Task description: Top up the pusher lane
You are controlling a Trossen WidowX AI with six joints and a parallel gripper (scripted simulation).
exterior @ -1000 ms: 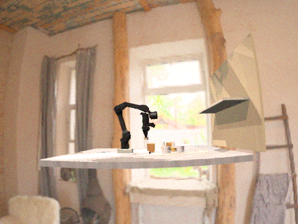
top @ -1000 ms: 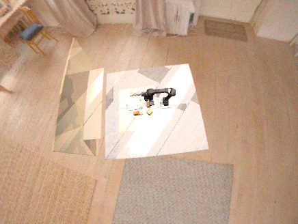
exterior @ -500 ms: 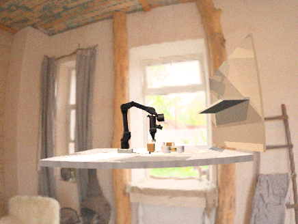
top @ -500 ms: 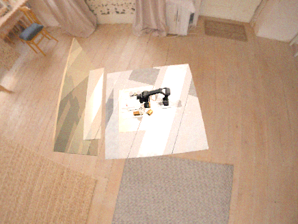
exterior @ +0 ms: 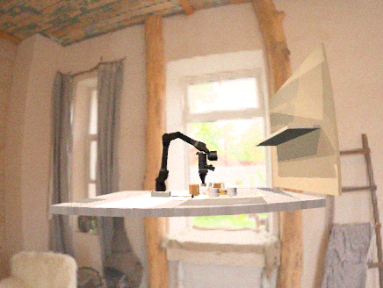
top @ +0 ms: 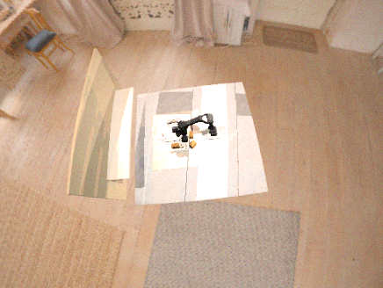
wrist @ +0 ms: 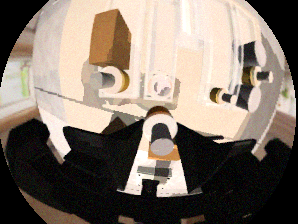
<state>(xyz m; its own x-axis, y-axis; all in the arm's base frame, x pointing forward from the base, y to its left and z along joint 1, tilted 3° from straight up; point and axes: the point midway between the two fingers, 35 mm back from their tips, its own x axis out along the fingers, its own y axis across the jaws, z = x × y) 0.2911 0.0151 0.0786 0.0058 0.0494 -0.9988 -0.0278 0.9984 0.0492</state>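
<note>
The brown block is 11 cm ahead of my gripper tip, 8 cm to the left of it and 3 cm below it. Round my gripper tip: tall panel (66 cm ahead, 1 cm to the right, 33 cm above); shelf (55 cm ahead, 1 cm to the right, 29 cm above).
</note>
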